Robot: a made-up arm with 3 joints. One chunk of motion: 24 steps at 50 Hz.
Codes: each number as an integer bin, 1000 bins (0 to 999) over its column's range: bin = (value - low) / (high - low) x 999, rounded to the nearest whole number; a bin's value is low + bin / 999 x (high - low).
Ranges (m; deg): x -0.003..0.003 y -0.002..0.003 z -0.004..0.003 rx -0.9..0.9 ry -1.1..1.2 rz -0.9..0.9
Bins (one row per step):
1: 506 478 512 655 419 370
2: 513 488 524 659 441 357
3: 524 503 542 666 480 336
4: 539 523 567 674 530 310
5: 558 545 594 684 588 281
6: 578 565 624 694 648 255
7: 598 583 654 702 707 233
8: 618 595 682 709 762 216
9: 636 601 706 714 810 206
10: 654 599 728 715 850 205
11: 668 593 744 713 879 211
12: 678 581 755 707 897 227
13: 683 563 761 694 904 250
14: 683 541 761 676 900 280
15: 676 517 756 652 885 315
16: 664 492 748 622 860 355
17: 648 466 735 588 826 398
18: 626 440 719 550 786 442
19: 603 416 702 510 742 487
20: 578 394 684 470 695 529
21: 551 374 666 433 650 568
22: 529 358 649 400 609 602
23: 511 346 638 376 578 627
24: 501 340 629 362 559 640
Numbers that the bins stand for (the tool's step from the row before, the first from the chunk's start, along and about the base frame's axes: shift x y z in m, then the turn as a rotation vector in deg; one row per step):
1: 0.00004 0.00039 -0.00041 0.280 -0.135 -0.233
2: 0.00008 0.00044 -0.00033 0.287 -0.085 -0.257
3: 0.00015 0.00052 -0.00020 0.300 0.005 -0.295
4: 0.00024 0.00062 -0.00003 0.314 0.120 -0.341
5: 0.00035 0.00073 0.00016 0.332 0.254 -0.394
6: 0.00047 0.00083 0.00037 0.350 0.392 -0.441
7: 0.00059 0.00092 0.00058 0.365 0.528 -0.480
8: 0.00071 0.00098 0.00078 0.377 0.654 -0.511
9: 0.00082 0.00101 0.00095 0.386 0.765 -0.529
10: 0.00093 0.00100 0.00110 0.388 0.857 -0.531
11: 0.00101 0.00097 0.00121 0.385 0.924 -0.520
12: 0.00107 0.00091 0.00129 0.374 0.965 -0.491
13: 0.00110 0.00082 0.00133 0.350 0.981 -0.450
14: 0.00110 0.00071 0.00133 0.318 0.972 -0.395
15: 0.00106 0.00059 0.00130 0.275 0.938 -0.332
16: 0.00099 0.00046 0.00124 0.221 0.880 -0.260
17: 0.00089 0.00033 0.00115 0.159 0.802 -0.183
18: 0.00076 0.00020 0.00104 0.091 0.710 -0.104
19: 0.00062 0.00008 0.00092 0.019 0.608 -0.023
20: 0.00047 -0.00003 0.00079 -0.053 0.500 0.053
21: 0.00031 -0.00013 0.00067 -0.120 0.396 0.123
22: 0.00018 -0.00021 0.00055 -0.179 0.302 0.185
23: 0.00007 -0.00027 0.00047 -0.223 0.231 0.230
24: 0.00001 -0.00030 0.00041 -0.248 0.187 0.253

